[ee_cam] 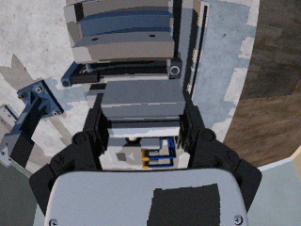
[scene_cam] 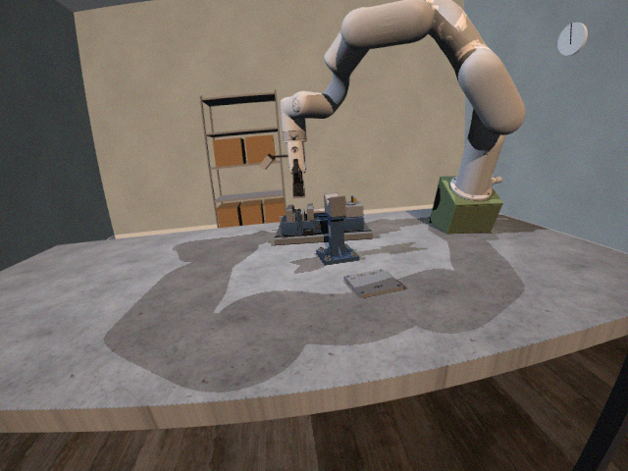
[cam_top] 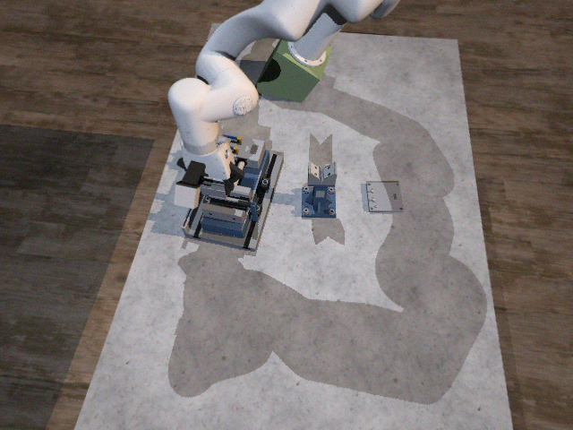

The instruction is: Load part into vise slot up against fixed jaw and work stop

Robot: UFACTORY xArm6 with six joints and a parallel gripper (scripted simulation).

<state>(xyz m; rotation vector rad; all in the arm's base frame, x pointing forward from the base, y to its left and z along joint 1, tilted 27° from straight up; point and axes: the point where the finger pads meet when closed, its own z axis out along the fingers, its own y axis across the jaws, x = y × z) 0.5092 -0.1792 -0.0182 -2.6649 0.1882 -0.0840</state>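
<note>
Now: hand right at the part. Round my hand: fixed jaw (70 mm below, 30 mm ahead, 20 mm to the left); then air cylinder rod (80 mm behind, 70 mm below, 30 mm to the left); then blue vise body (110 mm below, 60 mm behind, 30 mm to the left).
</note>
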